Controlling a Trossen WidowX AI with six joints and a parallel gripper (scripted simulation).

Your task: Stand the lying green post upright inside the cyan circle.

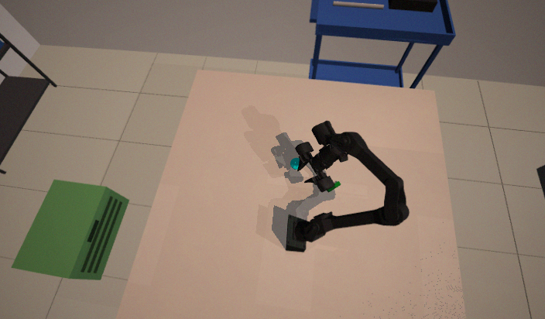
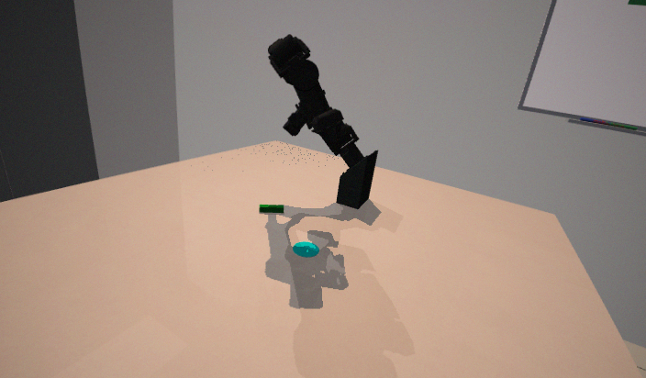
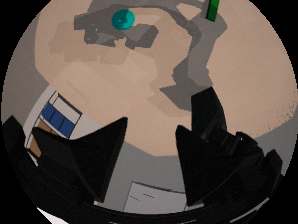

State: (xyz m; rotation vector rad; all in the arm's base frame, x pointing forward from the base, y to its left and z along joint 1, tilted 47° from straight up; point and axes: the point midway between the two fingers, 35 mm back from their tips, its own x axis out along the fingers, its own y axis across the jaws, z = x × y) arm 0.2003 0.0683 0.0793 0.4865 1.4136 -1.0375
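My gripper tip is now 190 mm above the green post, 150 mm to the left of it and 40 mm short of it. Round my gripper tip: cyan circle 190 mm below, 140 mm ahead, 20 mm to the left.
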